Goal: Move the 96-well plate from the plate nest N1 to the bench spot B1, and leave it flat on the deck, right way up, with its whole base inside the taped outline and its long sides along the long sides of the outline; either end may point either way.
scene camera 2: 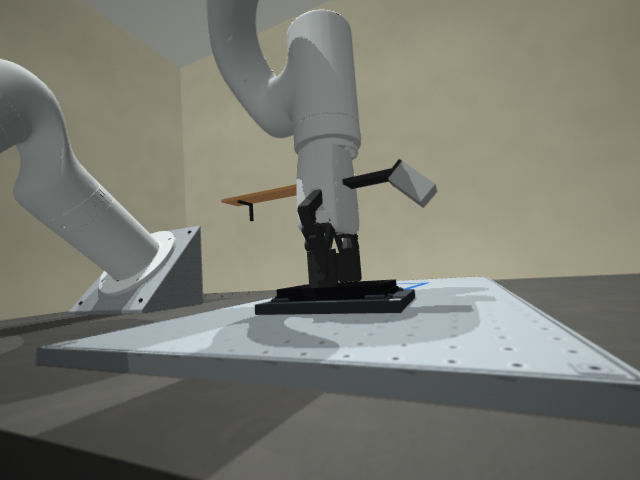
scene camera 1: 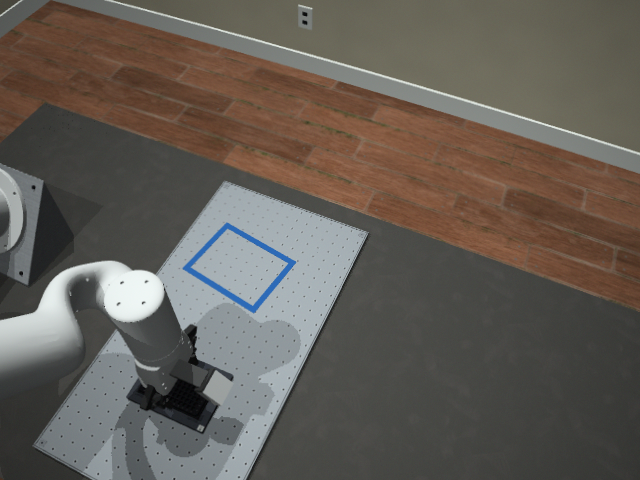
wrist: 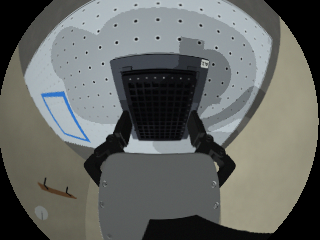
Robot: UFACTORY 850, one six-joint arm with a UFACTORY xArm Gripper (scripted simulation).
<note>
In view: my gripper [scene camera 2: 338,284], a black 96-well plate [scene camera 2: 357,290] and a dark plate nest N1 [scene camera 1: 175,415].
The black 96-well plate also shows in the wrist view [wrist: 154,121]. My gripper also shows in the wrist view [wrist: 159,117]. The dark plate nest N1 shows as well in the wrist view [wrist: 146,61].
</note>
